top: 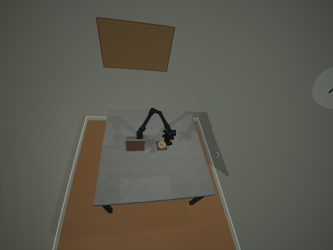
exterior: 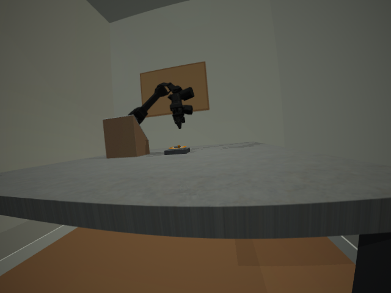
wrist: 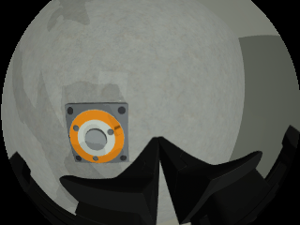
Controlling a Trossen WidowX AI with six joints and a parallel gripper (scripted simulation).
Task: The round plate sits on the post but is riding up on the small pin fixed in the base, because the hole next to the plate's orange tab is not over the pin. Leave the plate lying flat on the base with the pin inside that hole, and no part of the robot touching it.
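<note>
The round plate is 3 cm behind my gripper tip, 5 cm to the left of it and 10 cm below it. Round my gripper tip: base 4 cm behind, 7 cm to the left, 11 cm below.
</note>
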